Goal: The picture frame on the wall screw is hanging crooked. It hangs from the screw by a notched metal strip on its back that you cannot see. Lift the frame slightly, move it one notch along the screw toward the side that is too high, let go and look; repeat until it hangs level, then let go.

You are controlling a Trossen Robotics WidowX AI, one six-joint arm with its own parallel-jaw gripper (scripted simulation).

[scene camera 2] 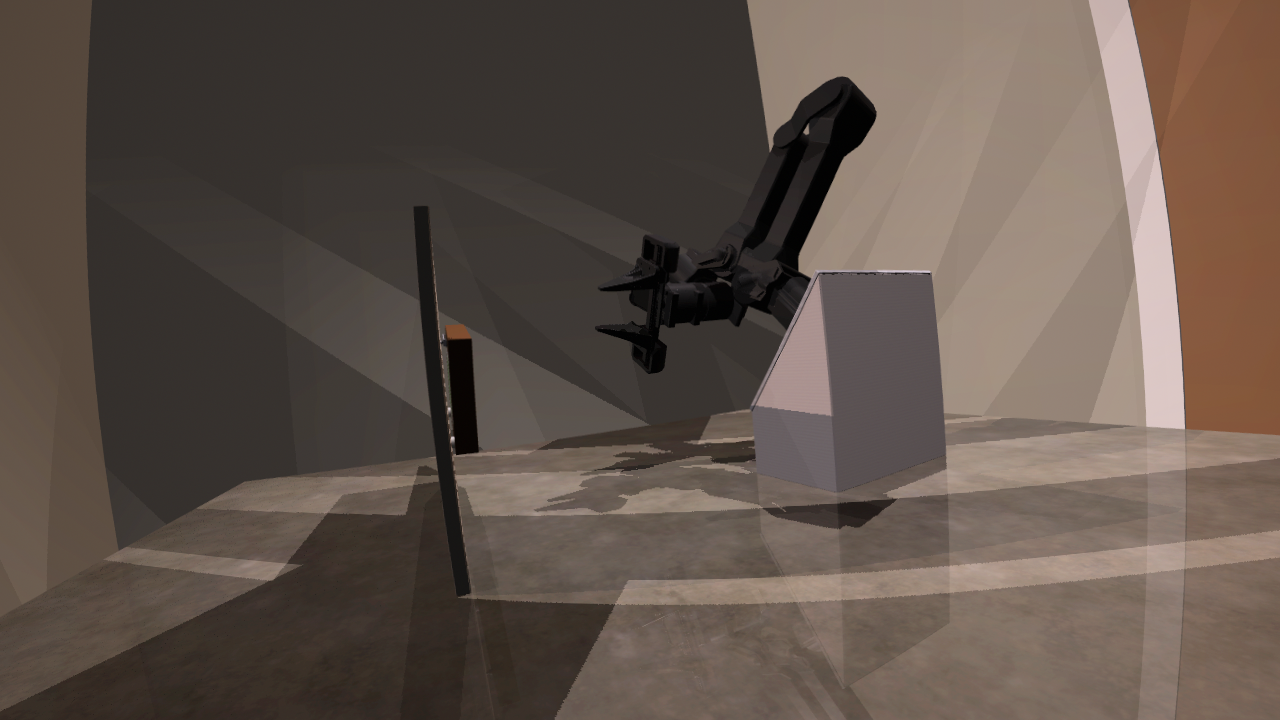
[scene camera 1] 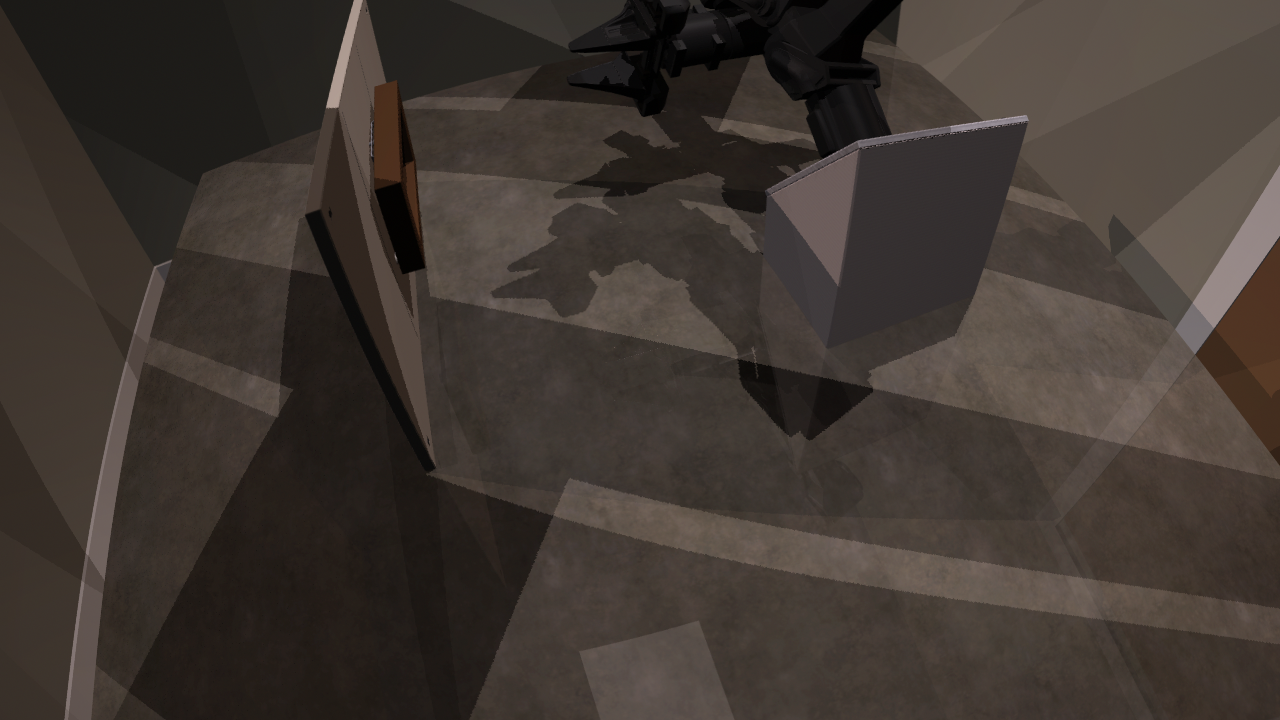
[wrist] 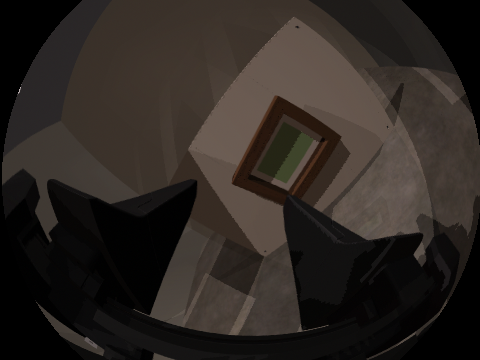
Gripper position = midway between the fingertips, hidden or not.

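Note:
The gripper (scene camera 1: 568, 65) also appears in scene camera 2 (scene camera 2: 597, 309) and in the wrist view (wrist: 241, 195). A brown wooden picture frame (scene camera 1: 396, 188) is visible, with further sightings of it in scene camera 2 (scene camera 2: 459, 349) and in the wrist view (wrist: 290, 147). Also present is a wall panel (scene camera 1: 342, 211); scene camera 2 (scene camera 2: 434, 369) and the wrist view (wrist: 297, 64) show the panel too.

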